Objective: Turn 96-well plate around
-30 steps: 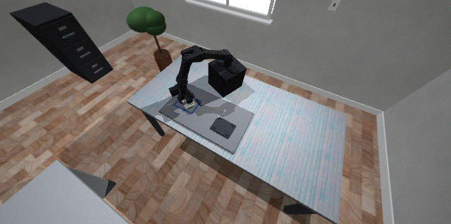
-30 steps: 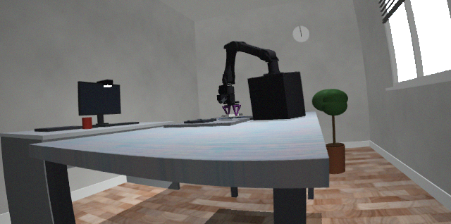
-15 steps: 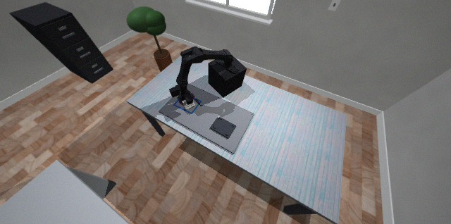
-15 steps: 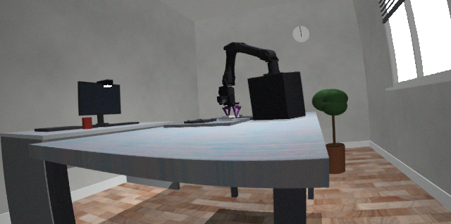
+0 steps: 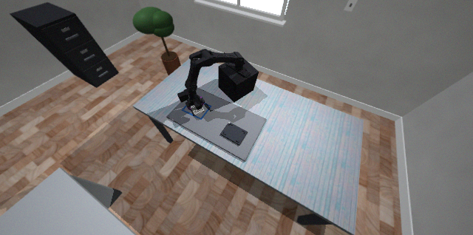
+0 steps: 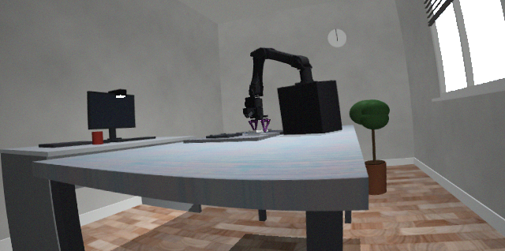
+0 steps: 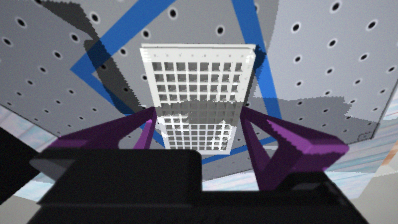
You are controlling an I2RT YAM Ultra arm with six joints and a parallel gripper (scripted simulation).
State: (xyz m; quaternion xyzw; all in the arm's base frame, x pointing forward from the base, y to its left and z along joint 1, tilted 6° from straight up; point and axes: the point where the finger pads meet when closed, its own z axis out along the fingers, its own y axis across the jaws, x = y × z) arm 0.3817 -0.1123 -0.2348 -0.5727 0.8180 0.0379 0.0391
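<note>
My hand is right at the white 96-well plate. The rest, counted from my hand: dark plate nest N1: 380 mm to the left, 10 mm behind.
</note>
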